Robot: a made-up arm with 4 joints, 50 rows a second.
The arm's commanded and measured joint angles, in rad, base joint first. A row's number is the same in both.
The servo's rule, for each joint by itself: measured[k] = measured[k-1] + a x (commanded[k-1-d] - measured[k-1]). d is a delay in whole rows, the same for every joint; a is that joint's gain. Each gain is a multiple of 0.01, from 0.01 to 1. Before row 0 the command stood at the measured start. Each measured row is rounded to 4 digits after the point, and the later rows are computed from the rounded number. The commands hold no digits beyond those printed.
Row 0, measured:
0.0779, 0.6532, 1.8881, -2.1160
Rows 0 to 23, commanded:
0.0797, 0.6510, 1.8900, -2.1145
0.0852, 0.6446, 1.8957, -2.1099
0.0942, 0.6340, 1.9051, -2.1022
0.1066, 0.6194, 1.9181, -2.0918
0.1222, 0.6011, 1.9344, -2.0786
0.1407, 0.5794, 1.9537, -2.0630
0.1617, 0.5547, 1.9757, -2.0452
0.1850, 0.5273, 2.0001, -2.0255
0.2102, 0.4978, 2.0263, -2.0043
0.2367, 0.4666, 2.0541, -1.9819
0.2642, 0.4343, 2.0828, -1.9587
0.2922, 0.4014, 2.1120, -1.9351
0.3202, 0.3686, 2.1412, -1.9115
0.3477, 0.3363, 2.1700, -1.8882
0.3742, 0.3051, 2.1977, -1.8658
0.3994, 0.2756, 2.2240, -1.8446
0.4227, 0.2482, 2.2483, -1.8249
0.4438, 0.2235, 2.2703, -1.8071
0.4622, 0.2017, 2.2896, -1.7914
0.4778, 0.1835, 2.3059, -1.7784
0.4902, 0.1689, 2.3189, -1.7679
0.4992, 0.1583, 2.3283, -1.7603
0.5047, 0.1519, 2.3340, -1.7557
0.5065, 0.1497, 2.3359, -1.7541
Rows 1 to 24, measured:
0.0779, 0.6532, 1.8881, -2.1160
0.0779, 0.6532, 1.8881, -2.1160
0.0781, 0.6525, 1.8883, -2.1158
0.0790, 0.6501, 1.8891, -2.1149
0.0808, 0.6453, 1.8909, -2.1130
0.0839, 0.6375, 1.8939, -2.1098
0.0885, 0.6266, 1.8984, -2.1051
0.0948, 0.6124, 1.9045, -2.0988
0.1028, 0.5951, 1.9123, -2.0908
0.1127, 0.5748, 1.9220, -2.0810
0.1244, 0.5517, 1.9335, -2.0695
0.1379, 0.5262, 1.9468, -2.0564
0.1531, 0.4986, 1.9618, -2.0417
0.1698, 0.4694, 1.9783, -2.0257
0.1878, 0.4392, 1.9962, -2.0086
0.2070, 0.4083, 2.0153, -1.9905
0.2271, 0.3773, 2.0354, -1.9718
0.2478, 0.3468, 2.0561, -1.9527
0.2688, 0.3172, 2.0772, -1.9335
0.2898, 0.2891, 2.0984, -1.9145
0.3105, 0.2629, 2.1194, -1.8960
0.3306, 0.2391, 2.1399, -1.8784
0.3498, 0.2180, 2.1596, -1.8618
0.3677, 0.2001, 2.1782, -1.8466
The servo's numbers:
d 2
a 0.12 0.30 0.11 0.15

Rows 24 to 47, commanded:
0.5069, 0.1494, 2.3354, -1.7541
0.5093, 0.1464, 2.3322, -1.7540
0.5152, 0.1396, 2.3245, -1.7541
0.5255, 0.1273, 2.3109, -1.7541
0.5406, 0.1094, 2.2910, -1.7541
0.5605, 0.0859, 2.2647, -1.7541
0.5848, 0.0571, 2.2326, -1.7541
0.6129, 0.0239, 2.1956, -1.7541
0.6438, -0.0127, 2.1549, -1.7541
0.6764, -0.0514, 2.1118, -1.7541
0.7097, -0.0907, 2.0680, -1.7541
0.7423, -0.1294, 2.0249, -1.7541
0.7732, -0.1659, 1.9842, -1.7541
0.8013, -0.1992, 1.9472, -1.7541
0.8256, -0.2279, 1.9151, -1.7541
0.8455, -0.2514, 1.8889, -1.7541
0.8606, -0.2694, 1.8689, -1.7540
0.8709, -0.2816, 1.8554, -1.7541
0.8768, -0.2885, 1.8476, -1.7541
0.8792, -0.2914, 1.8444, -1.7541
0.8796, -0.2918, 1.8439, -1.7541
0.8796, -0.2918, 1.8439, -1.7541
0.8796, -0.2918, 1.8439, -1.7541
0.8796, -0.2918, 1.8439, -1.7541
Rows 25 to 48, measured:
0.3841, 0.1856, 2.1953, -1.8330
0.3988, 0.1748, 2.2108, -1.8212
0.4118, 0.1672, 2.2245, -1.8111
0.4235, 0.1610, 2.2363, -1.8025
0.4345, 0.1546, 2.2460, -1.7952
0.4454, 0.1464, 2.2531, -1.7890
0.4568, 0.1353, 2.2573, -1.7838
0.4692, 0.1205, 2.2581, -1.7793
0.4831, 0.1015, 2.2553, -1.7755
0.4987, 0.0782, 2.2487, -1.7723
0.5161, 0.0509, 2.2384, -1.7696
0.5353, 0.0202, 2.2245, -1.7673
0.5562, -0.0131, 2.2073, -1.7653
0.5785, -0.0480, 2.1872, -1.7636
0.6019, -0.0834, 2.1649, -1.7622
0.6258, -0.1181, 2.1410, -1.7610
0.6498, -0.1510, 2.1162, -1.7600
0.6733, -0.1811, 2.0912, -1.7591
0.6958, -0.2076, 2.0667, -1.7583
0.7168, -0.2298, 2.0435, -1.7577
0.7360, -0.2474, 2.0220, -1.7572
0.7532, -0.2606, 2.0025, -1.7567
0.7684, -0.2700, 1.9851, -1.7563
0.7817, -0.2765, 1.9696, -1.7560

